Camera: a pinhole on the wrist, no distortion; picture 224 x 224 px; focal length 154.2 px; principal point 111.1 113.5 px. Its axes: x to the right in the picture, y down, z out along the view. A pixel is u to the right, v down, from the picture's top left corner.
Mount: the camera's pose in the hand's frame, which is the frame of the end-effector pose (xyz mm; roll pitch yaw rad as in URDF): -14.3 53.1 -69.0 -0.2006 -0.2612 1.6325
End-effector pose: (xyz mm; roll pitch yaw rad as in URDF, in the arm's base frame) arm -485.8 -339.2 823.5 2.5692 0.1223 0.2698
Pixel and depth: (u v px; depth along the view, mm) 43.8 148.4 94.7
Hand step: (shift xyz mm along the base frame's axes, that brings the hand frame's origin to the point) -51.2 -7.0 -5.2
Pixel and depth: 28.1 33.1 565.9
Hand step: 90.1 113.1 -602.8
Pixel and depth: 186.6 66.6 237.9
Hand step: 44.7 -190.1 -112.4
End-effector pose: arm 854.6 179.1 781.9 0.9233 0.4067 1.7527
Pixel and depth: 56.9 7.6 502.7
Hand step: 437.5 331.7 -40.3
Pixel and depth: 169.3 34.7 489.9
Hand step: 274.5 324.8 296.3
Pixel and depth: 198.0 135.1 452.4
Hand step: 219.0 34.7 428.6
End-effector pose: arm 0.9 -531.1 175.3 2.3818 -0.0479 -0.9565
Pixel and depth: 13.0 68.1 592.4
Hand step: 93.0 -57.8 -626.9
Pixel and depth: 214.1 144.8 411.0
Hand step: -439.0 -87.5 -137.3
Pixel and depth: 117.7 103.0 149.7
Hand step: -72.0 -14.0 -43.3
